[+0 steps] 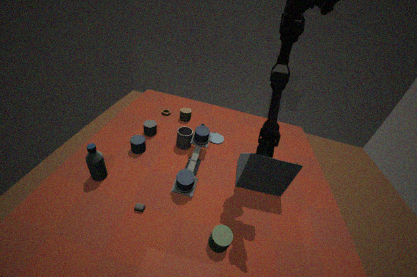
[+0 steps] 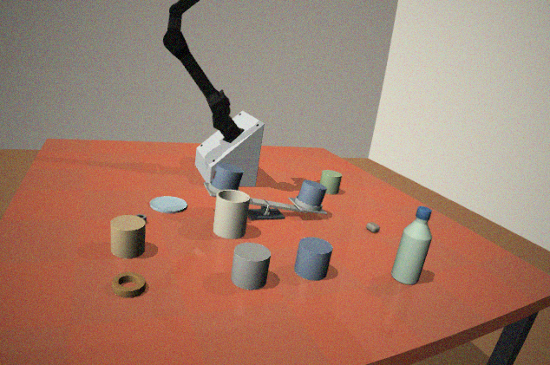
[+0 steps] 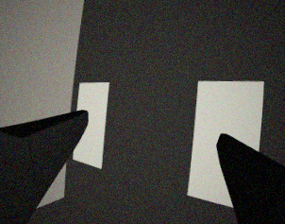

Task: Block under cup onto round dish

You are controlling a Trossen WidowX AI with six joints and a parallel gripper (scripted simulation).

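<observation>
Right now my gripper tip is 31 cm short of the small grey block, 13 cm to the right of it and 82 cm above it. Also, from my gripper tip: beige open cup 36 cm ahead, 14 cm to the right, 82 cm below; pale blue round dish 19 cm ahead, 25 cm to the right, 86 cm below; green cylinder 15 cm ahead, 33 cm to the left, 83 cm below.
</observation>
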